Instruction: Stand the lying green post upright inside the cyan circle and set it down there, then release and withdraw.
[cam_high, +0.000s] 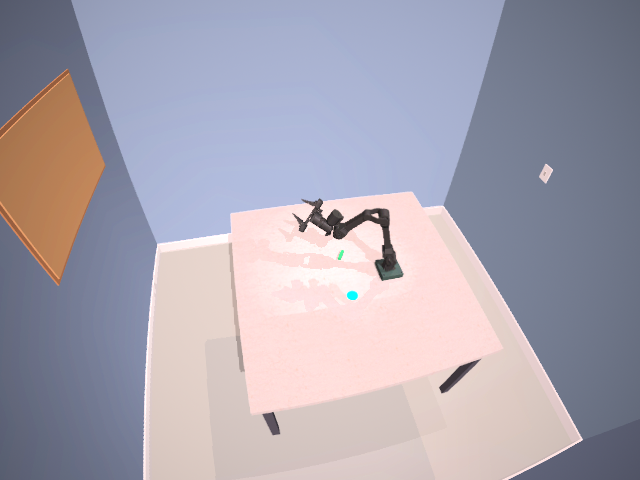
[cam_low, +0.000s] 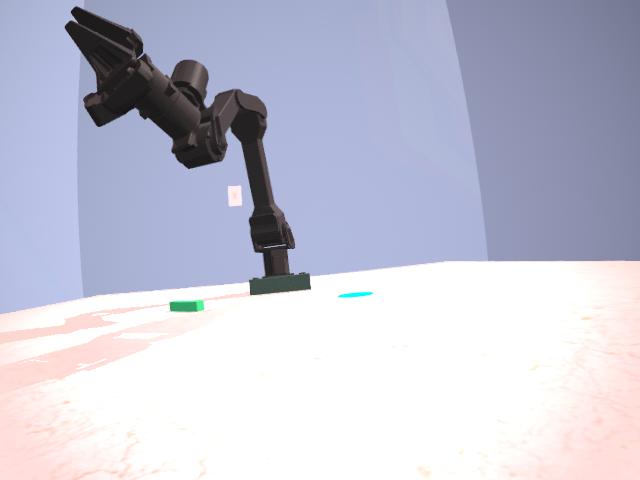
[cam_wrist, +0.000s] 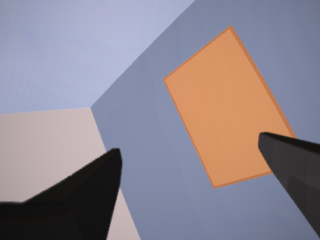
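Right now the green post is 360 mm below my gripper tip, 230 mm behind it and 100 mm to the left of it.
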